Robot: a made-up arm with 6 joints. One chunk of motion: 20 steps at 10 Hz.
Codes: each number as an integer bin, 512 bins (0 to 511) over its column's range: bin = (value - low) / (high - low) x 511, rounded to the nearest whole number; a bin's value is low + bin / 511 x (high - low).
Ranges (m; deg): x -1.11..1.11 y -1.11..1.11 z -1.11..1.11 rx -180..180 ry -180..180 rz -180..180
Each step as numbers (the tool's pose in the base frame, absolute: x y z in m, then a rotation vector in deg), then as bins.
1 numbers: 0.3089 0.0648 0.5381 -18.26 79.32 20.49
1 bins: 327 270 379 230 368 285
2 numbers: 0.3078 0.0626 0.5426 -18.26 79.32 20.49
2 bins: 326 270 380 230 368 285
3 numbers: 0.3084 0.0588 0.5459 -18.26 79.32 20.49
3 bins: 326 269 381 230 368 285
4 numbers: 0.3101 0.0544 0.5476 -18.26 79.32 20.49
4 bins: 327 268 382 230 368 285
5 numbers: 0.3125 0.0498 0.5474 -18.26 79.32 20.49
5 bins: 327 267 382 230 368 285
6 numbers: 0.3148 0.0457 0.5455 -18.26 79.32 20.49
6 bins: 328 266 381 230 368 285
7 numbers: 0.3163 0.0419 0.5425 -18.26 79.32 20.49
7 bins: 328 265 380 230 368 285
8 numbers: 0.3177 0.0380 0.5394 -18.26 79.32 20.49
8 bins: 329 264 380 230 368 285
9 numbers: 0.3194 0.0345 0.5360 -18.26 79.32 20.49
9 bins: 329 263 379 230 368 285
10 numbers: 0.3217 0.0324 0.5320 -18.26 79.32 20.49
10 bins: 330 263 378 230 368 285
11 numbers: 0.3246 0.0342 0.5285 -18.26 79.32 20.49
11 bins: 330 263 377 230 368 285
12 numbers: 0.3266 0.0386 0.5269 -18.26 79.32 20.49
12 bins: 331 264 377 230 368 285
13 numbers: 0.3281 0.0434 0.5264 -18.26 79.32 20.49
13 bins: 331 265 377 230 368 285
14 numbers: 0.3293 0.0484 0.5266 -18.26 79.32 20.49
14 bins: 331 267 377 230 368 285
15 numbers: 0.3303 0.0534 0.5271 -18.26 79.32 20.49
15 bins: 332 268 377 230 368 285
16 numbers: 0.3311 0.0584 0.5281 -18.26 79.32 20.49
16 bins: 332 269 377 230 368 285
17 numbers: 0.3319 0.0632 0.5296 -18.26 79.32 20.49
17 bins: 332 270 377 230 368 285
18 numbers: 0.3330 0.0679 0.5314 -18.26 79.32 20.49
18 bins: 332 271 378 230 368 285
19 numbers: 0.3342 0.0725 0.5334 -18.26 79.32 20.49
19 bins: 332 272 378 230 368 285
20 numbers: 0.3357 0.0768 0.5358 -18.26 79.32 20.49
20 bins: 333 273 379 230 368 285
